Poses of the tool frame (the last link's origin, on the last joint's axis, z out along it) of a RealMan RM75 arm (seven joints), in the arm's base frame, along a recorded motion.
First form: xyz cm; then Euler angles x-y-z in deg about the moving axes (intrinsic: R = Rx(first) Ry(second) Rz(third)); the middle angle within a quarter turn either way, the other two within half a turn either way.
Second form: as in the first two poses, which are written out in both.
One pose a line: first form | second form
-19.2 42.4 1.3 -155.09 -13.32 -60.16 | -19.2 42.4 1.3 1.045 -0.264 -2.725
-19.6 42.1 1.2 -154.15 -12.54 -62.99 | -19.6 42.1 1.2 1.088 -0.304 -2.741
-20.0 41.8 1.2 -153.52 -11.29 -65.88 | -20.0 41.8 1.2 1.131 -0.342 -2.770
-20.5 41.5 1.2 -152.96 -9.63 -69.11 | -20.5 41.5 1.2 1.182 -0.381 -2.811
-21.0 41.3 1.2 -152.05 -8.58 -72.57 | -21.0 41.3 1.2 1.240 -0.420 -2.846
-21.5 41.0 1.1 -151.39 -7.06 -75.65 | -21.5 41.0 1.1 1.294 -0.452 -2.891
